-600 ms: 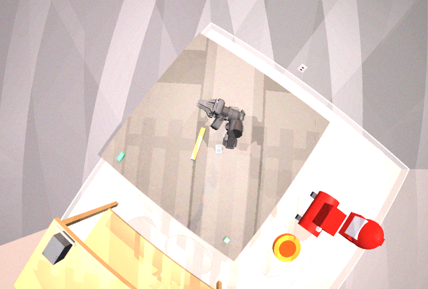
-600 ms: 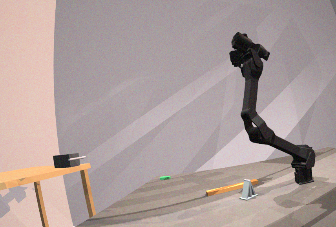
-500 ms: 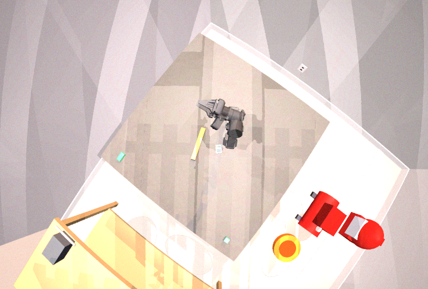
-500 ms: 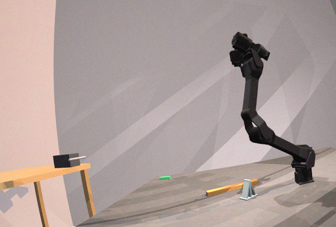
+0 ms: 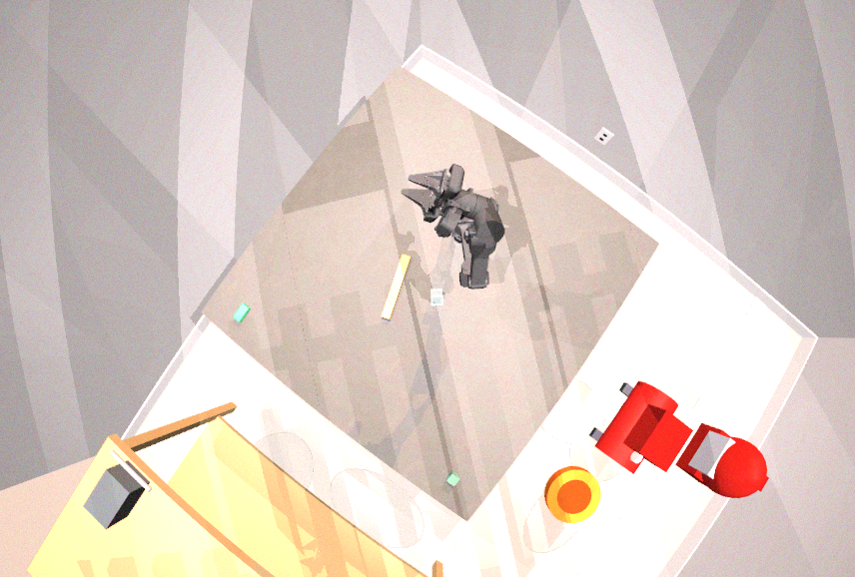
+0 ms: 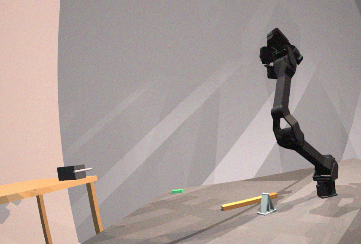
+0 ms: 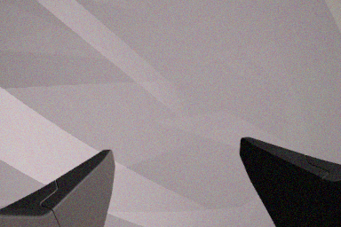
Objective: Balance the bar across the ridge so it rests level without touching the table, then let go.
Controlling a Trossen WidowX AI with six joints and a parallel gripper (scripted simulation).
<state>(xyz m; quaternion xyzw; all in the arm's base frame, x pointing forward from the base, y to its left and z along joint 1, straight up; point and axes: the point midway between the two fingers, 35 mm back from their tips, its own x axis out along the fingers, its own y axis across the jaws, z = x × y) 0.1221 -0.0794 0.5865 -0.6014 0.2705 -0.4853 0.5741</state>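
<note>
Right now my gripper tip is 590 mm above the orange bar, 170 mm short of it and 30 mm to the right of it.
</note>
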